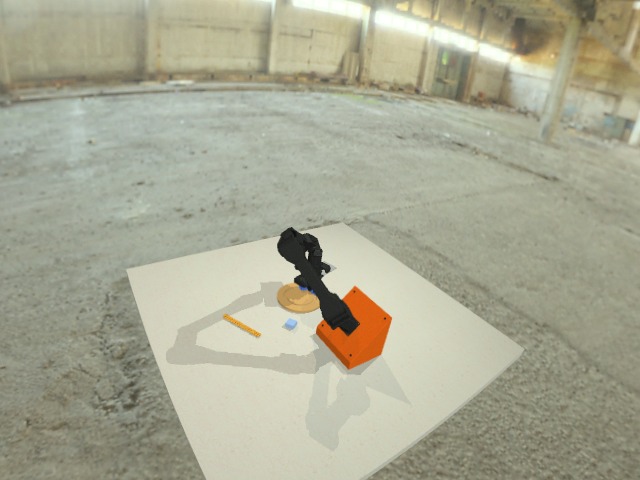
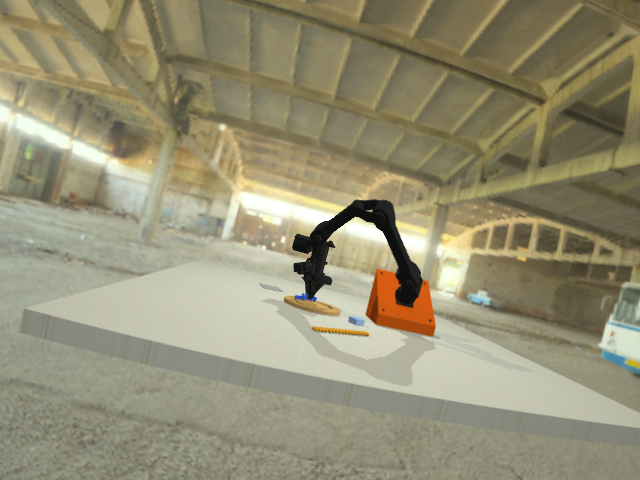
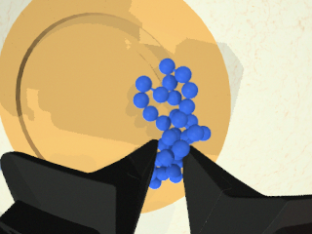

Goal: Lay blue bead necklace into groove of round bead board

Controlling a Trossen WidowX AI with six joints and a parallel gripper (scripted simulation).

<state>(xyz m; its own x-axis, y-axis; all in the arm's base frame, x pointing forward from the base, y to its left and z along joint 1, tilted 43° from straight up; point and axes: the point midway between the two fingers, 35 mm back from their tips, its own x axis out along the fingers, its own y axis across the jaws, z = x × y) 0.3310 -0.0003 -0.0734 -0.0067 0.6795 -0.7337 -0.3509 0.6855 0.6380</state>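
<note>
Now: the round tan bead board 60 mm to the left of my gripper tip, 10 mm below it and 10 mm behind it. From my gripper tip the other things lie so: flat grey tile (170 mm to the right, 140 mm ahead, 20 mm below); small light-blue block (180 mm to the left, 150 mm behind, 10 mm below).
</note>
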